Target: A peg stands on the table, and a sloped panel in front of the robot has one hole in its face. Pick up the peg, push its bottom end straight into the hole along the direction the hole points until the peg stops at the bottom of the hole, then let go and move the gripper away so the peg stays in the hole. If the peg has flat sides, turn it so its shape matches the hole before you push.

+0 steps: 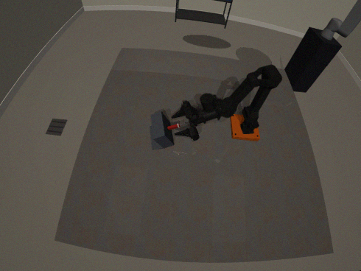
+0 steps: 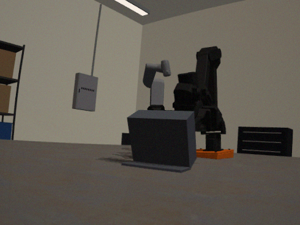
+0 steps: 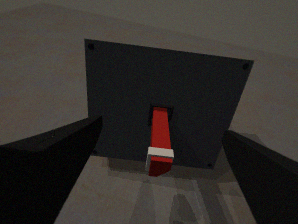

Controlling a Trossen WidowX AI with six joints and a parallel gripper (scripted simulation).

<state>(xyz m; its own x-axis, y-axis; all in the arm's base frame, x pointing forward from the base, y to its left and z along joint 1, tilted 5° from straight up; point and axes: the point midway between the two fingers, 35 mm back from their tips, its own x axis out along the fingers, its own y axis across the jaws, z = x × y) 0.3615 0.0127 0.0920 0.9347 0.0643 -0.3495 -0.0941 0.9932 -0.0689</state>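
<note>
Right now the red peg is 1 cm behind my gripper tip and 1 cm below it. The rest, counted from my gripper tip: sloped panel: 5 cm ahead, 1 cm to the left, 2 cm below.
</note>
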